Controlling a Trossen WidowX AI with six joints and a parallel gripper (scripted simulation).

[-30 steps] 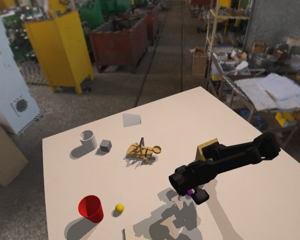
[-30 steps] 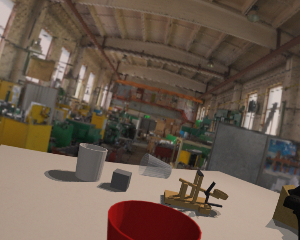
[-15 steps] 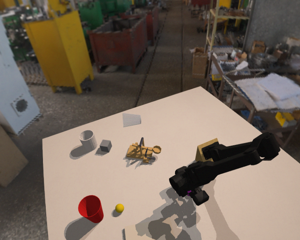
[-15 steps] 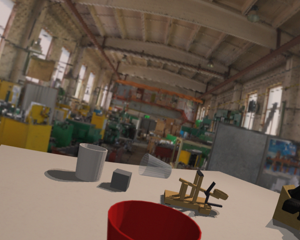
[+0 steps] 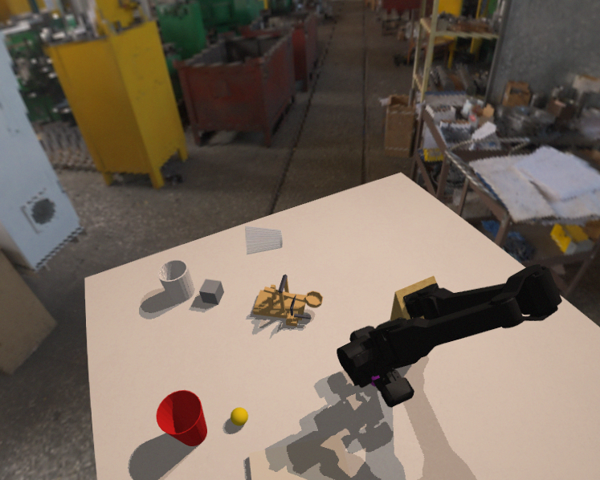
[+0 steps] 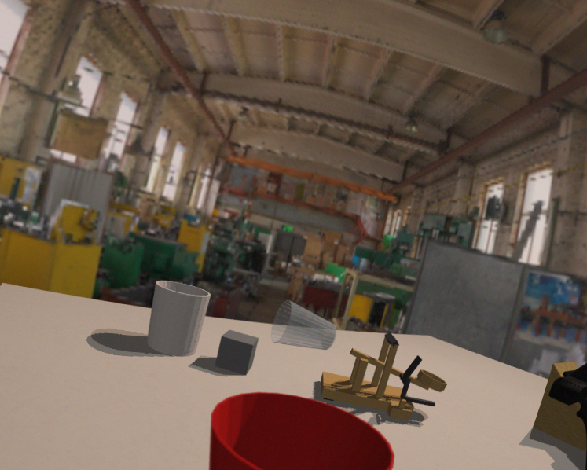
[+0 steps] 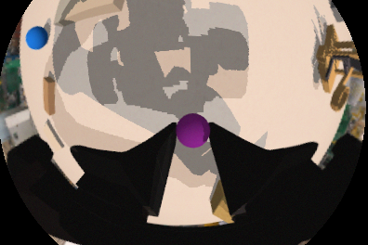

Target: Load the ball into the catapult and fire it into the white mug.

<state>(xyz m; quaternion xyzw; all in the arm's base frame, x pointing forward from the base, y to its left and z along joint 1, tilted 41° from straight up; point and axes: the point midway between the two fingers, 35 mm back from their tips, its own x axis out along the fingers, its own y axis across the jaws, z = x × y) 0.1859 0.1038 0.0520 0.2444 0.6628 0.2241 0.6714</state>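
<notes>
The wooden catapult lies 290 mm to the right of my gripper tip, 90 mm ahead of it and 30 mm above it. Round my gripper tip: purple ball: 10 mm above; beige slab: 240 mm ahead, 120 mm to the left, 10 mm below; blue ball: 270 mm to the left, 170 mm ahead.
</notes>
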